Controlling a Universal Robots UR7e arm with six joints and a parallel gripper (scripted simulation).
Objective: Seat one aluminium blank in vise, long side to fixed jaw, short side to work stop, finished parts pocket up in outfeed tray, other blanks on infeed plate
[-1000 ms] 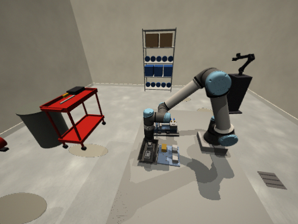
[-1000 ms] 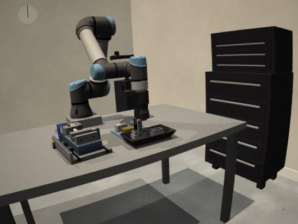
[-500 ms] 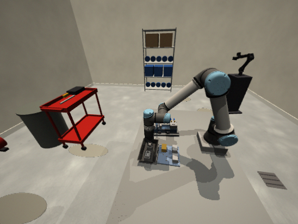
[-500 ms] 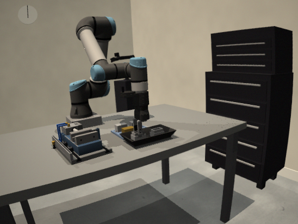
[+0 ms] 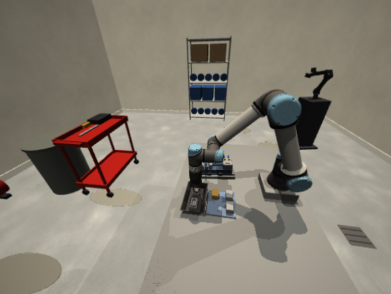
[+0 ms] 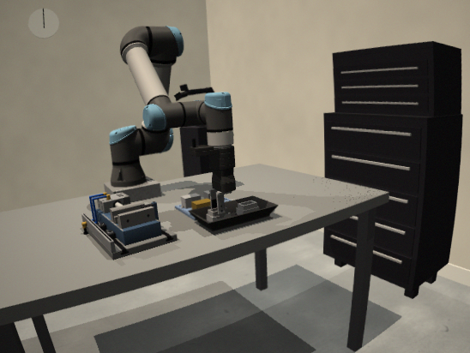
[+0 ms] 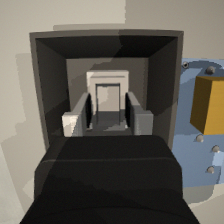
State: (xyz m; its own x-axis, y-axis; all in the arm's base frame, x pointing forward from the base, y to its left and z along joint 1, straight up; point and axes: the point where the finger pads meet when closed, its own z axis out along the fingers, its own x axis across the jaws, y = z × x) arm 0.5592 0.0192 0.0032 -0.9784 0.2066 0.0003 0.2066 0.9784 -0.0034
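Right now the aluminium blank is 19 cm behind my hand, 14 cm to the left of it and 3 cm below it. From my hand the other things lie so: brass blank: 12 cm behind, 3 cm to the left, 3 cm below; then vise: 23 cm to the right, 15 cm behind, 2 cm below.
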